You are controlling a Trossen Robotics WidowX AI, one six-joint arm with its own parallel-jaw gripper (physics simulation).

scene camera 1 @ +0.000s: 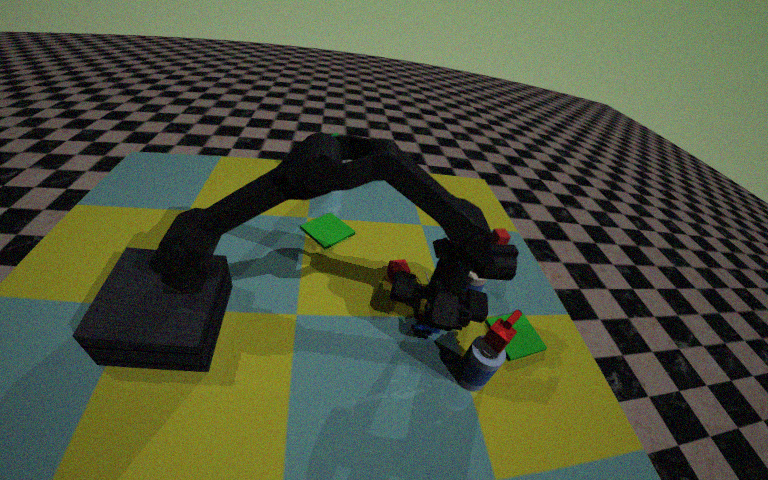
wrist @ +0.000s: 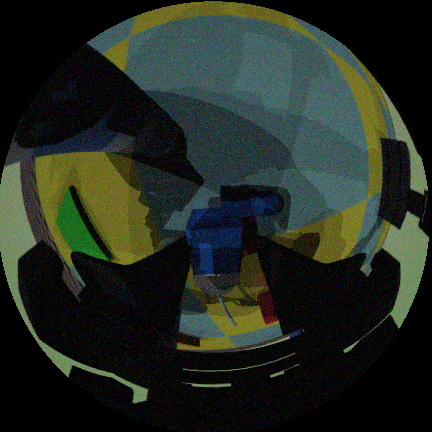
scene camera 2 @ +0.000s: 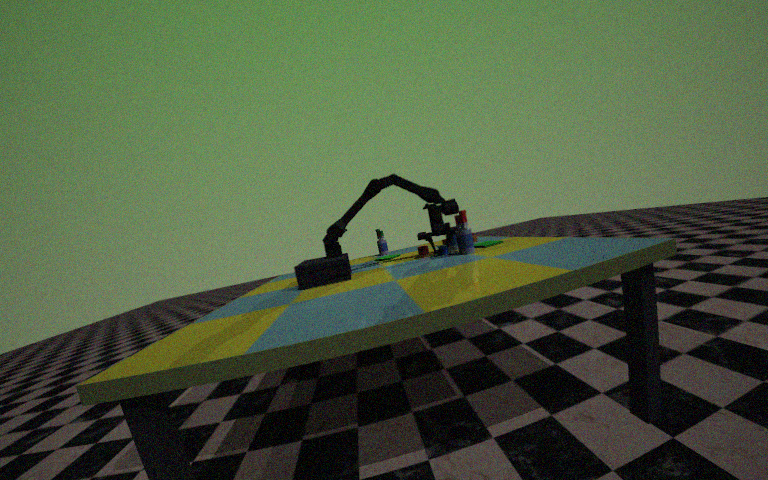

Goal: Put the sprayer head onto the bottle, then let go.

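Pixels of known places: gripper, between the fingertips: (scene camera 1: 427, 320) (wrist: 225, 240) (scene camera 2: 441, 252); arm's base, origin of its link: (scene camera 1: 185, 279) (scene camera 2: 333, 256).
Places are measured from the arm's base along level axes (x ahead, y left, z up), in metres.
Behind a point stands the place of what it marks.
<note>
The blue sprayer head (scene camera 1: 424, 328) {y -0.088, x 0.447, z -0.067 m} (scene camera 2: 443, 249) {y -0.084, x 0.466, z -0.068 m} (wrist: 216, 237) {y -0.079, x 0.469, z -0.055 m} lies on its side on the table. Its nozzle points right in the wrist view, with a dark red trigger beside the body and a grey-white collar and thin tube below. My gripper (scene camera 1: 428, 328) {y -0.059, x 0.467, z -0.080 m} (scene camera 2: 442, 249) {y -0.059, x 0.467, z -0.080 m} (wrist: 225, 240) {y -0.059, x 0.467, z -0.080 m} reaches down around it and is shut on it, one fingertip against the body, the other by the trigger. The headless bottle, blue with a white top (scene camera 1: 476, 278) {y -0.025, x 0.564, z 0.005 m}, stands behind the gripper in scene camera 1, mostly hidden; its blue side (scene camera 2: 453, 243) {y -0.022, x 0.551, z -0.060 m} shows beside the finger in scene camera 2.
A bottle with a red head (scene camera 1: 483, 362) {y -0.211, x 0.497, z 0.005 m} (scene camera 2: 464, 240) {y -0.217, x 0.500, z -0.035 m} stands close beside the gripper. A red cube (scene camera 1: 398, 268) {y 0.065, x 0.425, z -0.050 m} (scene camera 2: 423, 250) {y 0.054, x 0.425, z -0.069 m} (wrist: 268, 307) {y 0.055, x 0.441, z -0.063 m} lies near the other finger. Green pads (scene camera 1: 327, 230) {y 0.237, x 0.279, z -0.080 m} (scene camera 1: 526, 339) {y -0.135, x 0.676, z -0.080 m} lie on the table. Another bottle (scene camera 2: 382, 245) {y 0.465, x 0.311, z -0.027 m} stands farther back.
</note>
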